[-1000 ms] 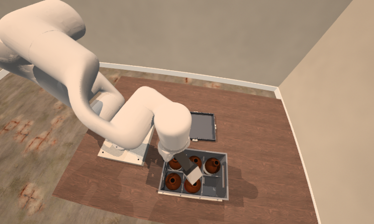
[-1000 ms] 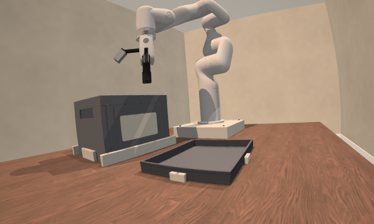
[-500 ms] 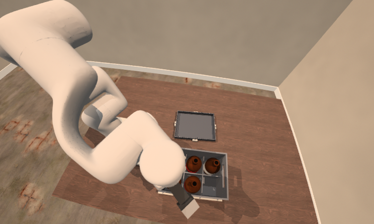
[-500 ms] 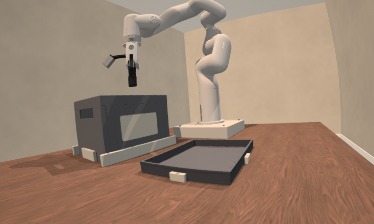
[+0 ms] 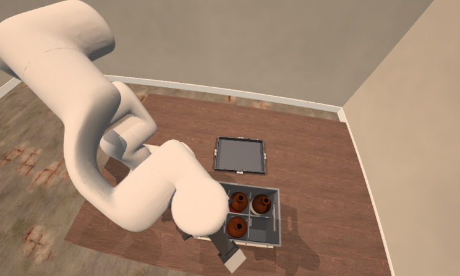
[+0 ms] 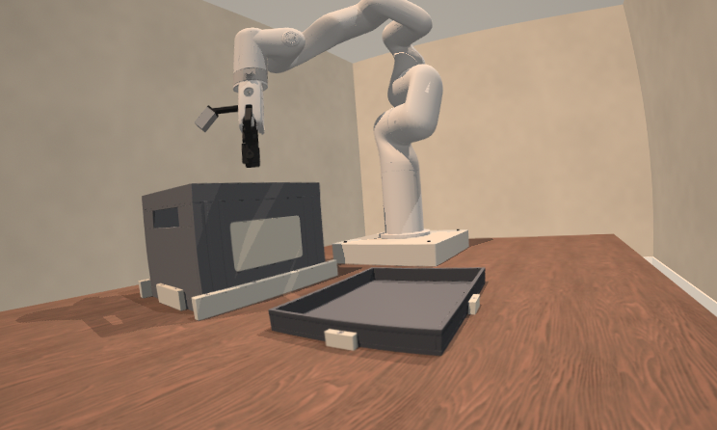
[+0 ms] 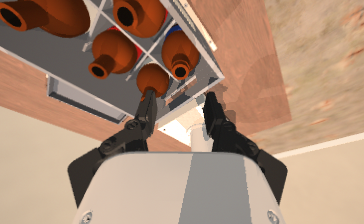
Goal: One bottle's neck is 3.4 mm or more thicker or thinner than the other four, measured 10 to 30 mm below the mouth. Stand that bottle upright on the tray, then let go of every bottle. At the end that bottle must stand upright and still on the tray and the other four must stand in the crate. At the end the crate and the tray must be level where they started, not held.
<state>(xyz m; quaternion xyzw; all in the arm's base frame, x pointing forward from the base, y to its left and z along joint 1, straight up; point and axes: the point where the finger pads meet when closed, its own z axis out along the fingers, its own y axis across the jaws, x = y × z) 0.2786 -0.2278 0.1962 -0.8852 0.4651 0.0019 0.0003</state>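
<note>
My hand is 16 cm above the dark grey crate, 10 cm short of it and 3 cm to the right of it. From my hand the other things lie so: dark tray: 32 cm to the left, 23 cm below, 14 cm ahead; then brown bottle: 15 cm below, 10 cm ahead, 7 cm to the left.
</note>
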